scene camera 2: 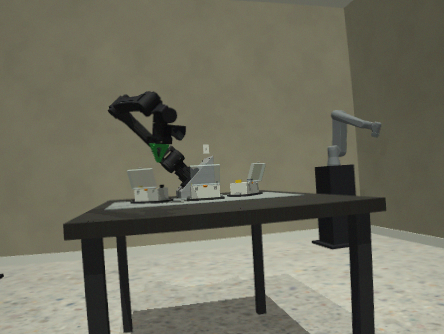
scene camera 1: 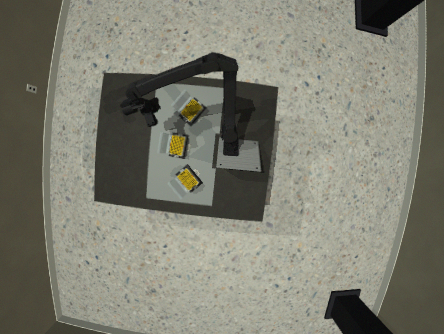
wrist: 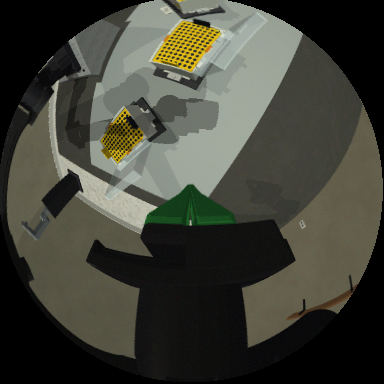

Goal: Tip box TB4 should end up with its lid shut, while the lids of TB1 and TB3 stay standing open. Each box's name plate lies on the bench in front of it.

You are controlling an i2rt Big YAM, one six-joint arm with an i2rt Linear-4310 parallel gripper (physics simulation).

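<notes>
TB4, a white box with a yellow perforated top, has its clear lid standing open. TB3 is the middle box; its lid stands open. TB1 is the far one in the wrist view, mostly cut off; its lid stands open. Name plates are too small to read. My gripper is shut and empty, above lid height, out past TB4's lid side; the wrist hides its green fingers in scene camera 1.
The boxes stand on a pale mat on the dark table. My arm's base plate is at the mat's other side. A grey arm on a black pedestal stands well behind the table.
</notes>
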